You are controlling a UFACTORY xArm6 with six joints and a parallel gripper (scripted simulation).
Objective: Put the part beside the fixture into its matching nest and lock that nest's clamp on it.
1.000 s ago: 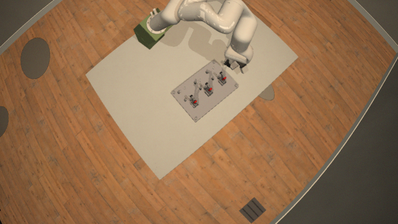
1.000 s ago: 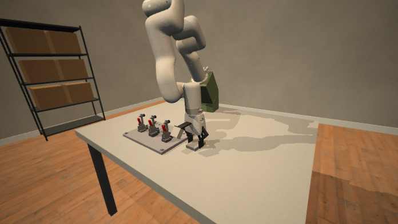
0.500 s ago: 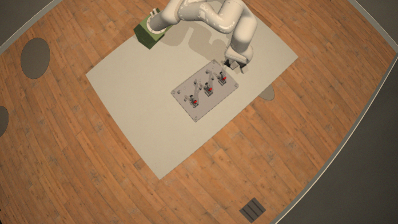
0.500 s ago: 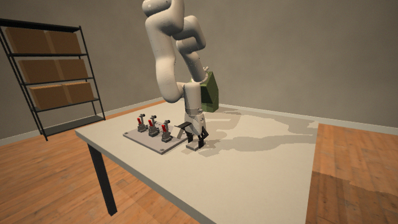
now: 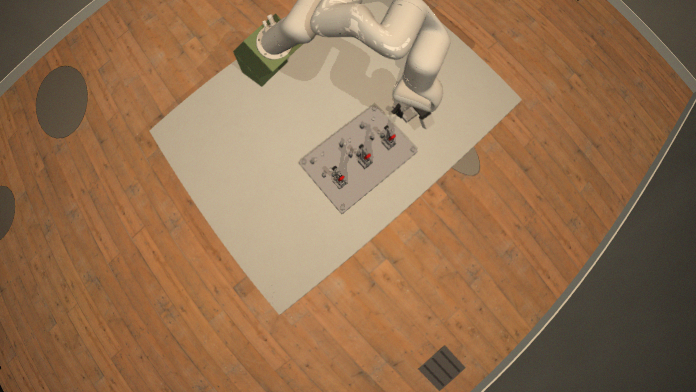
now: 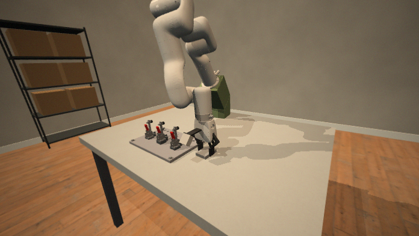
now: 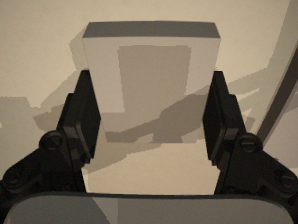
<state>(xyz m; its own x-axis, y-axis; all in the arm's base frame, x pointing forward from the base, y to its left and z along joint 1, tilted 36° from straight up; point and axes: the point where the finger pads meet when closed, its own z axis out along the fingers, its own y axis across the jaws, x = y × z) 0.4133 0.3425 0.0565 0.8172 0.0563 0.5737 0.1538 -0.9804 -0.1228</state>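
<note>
Now: the grey fixture plate 8 cm ahead of my hand, 24 cm to the right of it and 1 cm below it. The rest, counted from my hand: grey part: 1 cm below.
</note>
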